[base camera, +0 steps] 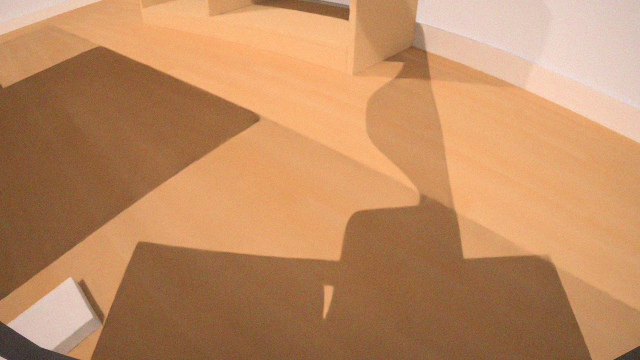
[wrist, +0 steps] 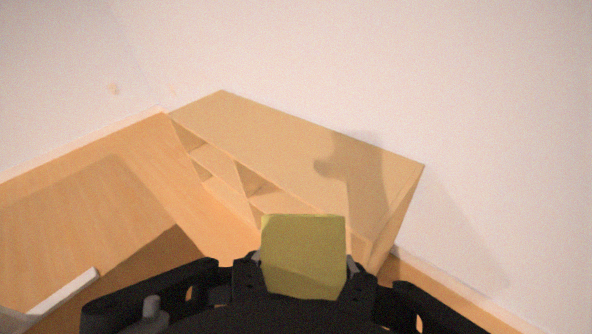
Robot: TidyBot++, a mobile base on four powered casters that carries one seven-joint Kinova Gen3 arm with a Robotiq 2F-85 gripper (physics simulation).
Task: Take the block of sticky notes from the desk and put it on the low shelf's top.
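Frame: origin at the arm's base, x ahead, y left, z up, level; centimetres.
Seen in the pictures: gripper, fingertip midpoint: (wrist: 304,263).
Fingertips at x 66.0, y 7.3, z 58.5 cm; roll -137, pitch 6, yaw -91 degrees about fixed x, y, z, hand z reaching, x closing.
A point is followed by its place in that frame.
The yellow block of sticky notes (wrist: 304,255) {x 64.7, y 7.0, z 62.3 cm} is held between the two fingers of my gripper (wrist: 304,263) {x 66.0, y 7.3, z 58.5 cm}, which is shut on it, at the bottom middle of the wrist view. The low shelf (wrist: 280,140) {x 133.8, y 23.9, z 21.4 cm} (base camera: 382,35) {x 100.3, y -14.8, z -31.3 cm} is a light wooden unit against the wall. In the wrist view its top shows beyond and above the block, with an arm-shaped shadow on its right part. In the base camera view its lower part shows at the top. The block is in front of the shelf's near side in the wrist view; the gap between them is hard to judge. The desk cannot be made out.
A white flat box-like object (base camera: 52,317) (wrist: 65,290) is at the lower left in both views. White walls (base camera: 550,50) {x 94.1, y -64.2, z -25.4 cm} (wrist: 475,100) {x 116.7, y -33.3, z 45.5 cm} with a pale baseboard (base camera: 525,75) {x 95.8, y -59.5, z -35.3 cm} stand behind and right of the shelf. Dark shadows lie across the wooden floor (base camera: 240,175) {x 50.7, y 12.5, z -39.6 cm}.
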